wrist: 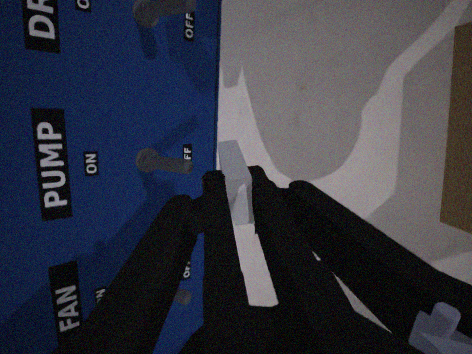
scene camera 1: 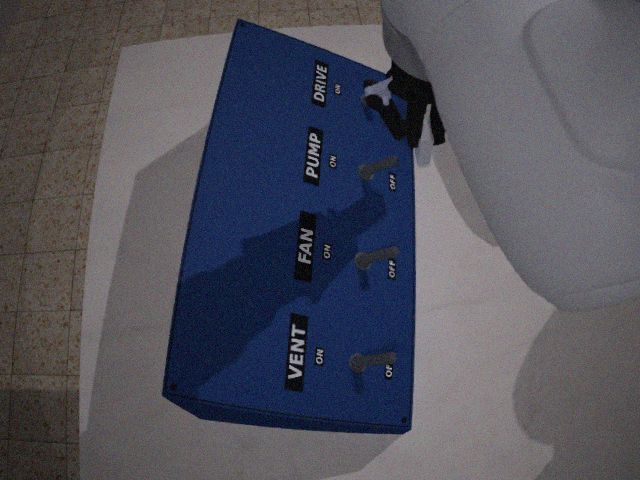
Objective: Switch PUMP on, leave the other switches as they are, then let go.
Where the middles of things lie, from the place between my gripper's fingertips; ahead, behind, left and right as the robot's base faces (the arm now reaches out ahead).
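Labels:
The blue switch panel [scene camera 1: 274, 305], counted from my hand, is 14 cm ahead and 6 cm to the left, and it sits 5 cm below my hand.

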